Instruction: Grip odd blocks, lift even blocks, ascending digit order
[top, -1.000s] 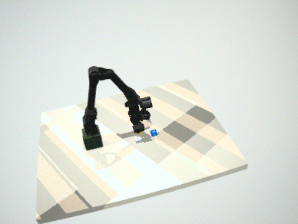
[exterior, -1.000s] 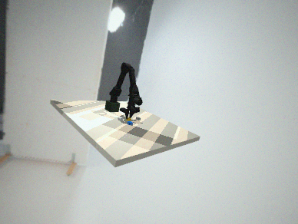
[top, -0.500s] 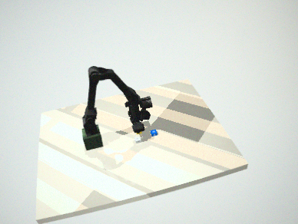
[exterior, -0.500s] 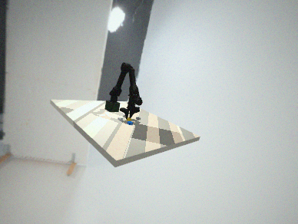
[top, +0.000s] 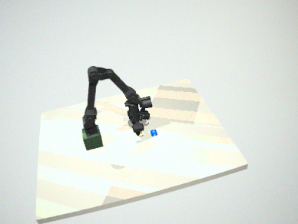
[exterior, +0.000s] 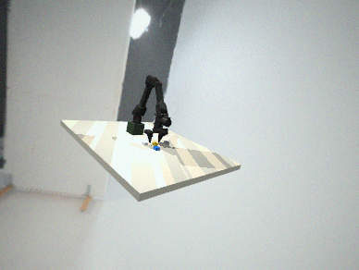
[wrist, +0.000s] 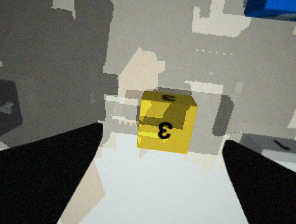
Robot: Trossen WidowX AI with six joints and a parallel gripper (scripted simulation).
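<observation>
My gripper tip is 10 mm short of the yellow block. From my gripper tip the other things lie so: blue block 80 mm ahead, 60 mm to the right; then grey block 20 mm ahead, 120 mm to the left; then white block 20 mm behind, 70 mm to the right.
</observation>
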